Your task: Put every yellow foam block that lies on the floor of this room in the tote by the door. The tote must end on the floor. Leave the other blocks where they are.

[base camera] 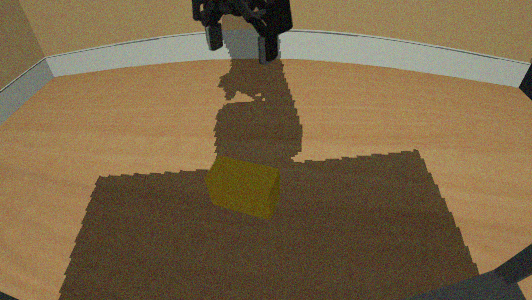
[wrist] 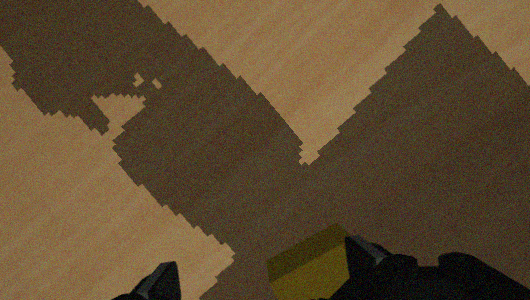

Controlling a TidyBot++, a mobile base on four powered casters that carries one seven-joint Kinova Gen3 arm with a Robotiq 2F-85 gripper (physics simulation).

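Frame: origin at the arm's base, x ahead, y left, z up, level; metres.
Seen in the pictures: gripper, fingertip midpoint: (base camera: pixel 239 54) (wrist: pixel 263 267).
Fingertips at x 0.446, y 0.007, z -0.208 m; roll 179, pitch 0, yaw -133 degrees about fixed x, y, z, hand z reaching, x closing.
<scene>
A point is followed by its place in that frame.
A yellow foam block (base camera: pixel 241 186) {x 0.338, y 0.018, z -0.337 m} (wrist: pixel 314 275) {x 0.369, y 0.018, z -0.337 m} lies on the wooden floor, in the shadow, near the middle of the base camera view. In the wrist view it shows at the bottom, right of centre, partly hidden behind the right finger. My gripper (base camera: pixel 241 52) {x 0.446, y 0.007, z -0.208 m} (wrist: pixel 263 267) {x 0.446, y 0.007, z -0.208 m} is open with nothing between its fingers. It hangs above the floor, at the top of the base camera view, and the block is off towards its right finger in the wrist view. The tote and the door do not show in either view.
A tan wall (base camera: pixel 400 22) {x 0.767, y -0.411, z -0.258 m} with a white baseboard (base camera: pixel 375 49) {x 0.766, y -0.344, z -0.345 m} runs across the back, with a corner at the left. A large dark shadow lies on the floor (base camera: pixel 360 115) {x 0.540, y -0.219, z -0.397 m}. Dark parts show at the right edge and lower right corner of the base camera view.
</scene>
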